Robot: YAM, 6 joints.
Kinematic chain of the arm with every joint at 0, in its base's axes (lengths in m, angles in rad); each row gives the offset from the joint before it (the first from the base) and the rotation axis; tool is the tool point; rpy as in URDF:
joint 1: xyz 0 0 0.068 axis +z
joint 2: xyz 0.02 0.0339 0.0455 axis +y
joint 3: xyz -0.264 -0.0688 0 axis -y
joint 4: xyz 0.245 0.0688 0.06 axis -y
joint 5: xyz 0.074 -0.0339 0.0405 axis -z
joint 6: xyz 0.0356 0 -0.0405 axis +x
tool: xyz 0 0 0 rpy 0 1.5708 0
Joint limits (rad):
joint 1: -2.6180..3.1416
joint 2: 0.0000..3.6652
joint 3: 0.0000..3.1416
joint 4: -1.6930..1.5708
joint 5: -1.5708..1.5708
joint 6: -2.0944..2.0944
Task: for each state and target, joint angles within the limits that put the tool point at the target. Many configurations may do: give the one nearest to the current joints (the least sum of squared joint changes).
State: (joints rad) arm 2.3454 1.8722 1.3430 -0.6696 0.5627 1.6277
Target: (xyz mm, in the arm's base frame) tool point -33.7 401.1 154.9
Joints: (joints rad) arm 1.7046 2.0282 1.3916 -0.6118 0.5998 1.6277
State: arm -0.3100 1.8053 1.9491 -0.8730 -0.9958 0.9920
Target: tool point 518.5 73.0 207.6
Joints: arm 0.0849 2.3900 2.1066 -0.6311 -0.9415 0.9920
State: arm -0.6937 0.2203 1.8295 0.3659 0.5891 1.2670
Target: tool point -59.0 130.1 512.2
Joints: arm -1.2633 0.2077 1.2779 0.1968 0.4933 1.2670
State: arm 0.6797 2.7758 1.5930 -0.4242 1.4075 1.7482
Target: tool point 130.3 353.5 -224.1
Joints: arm 1.3089 3.2301 1.8295 -0.2712 1.3040 1.7482
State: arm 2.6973 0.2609 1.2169 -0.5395 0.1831 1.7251
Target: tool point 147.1 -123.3 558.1
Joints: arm 2.4211 0.3666 1.7515 -0.2713 0.1235 1.7251
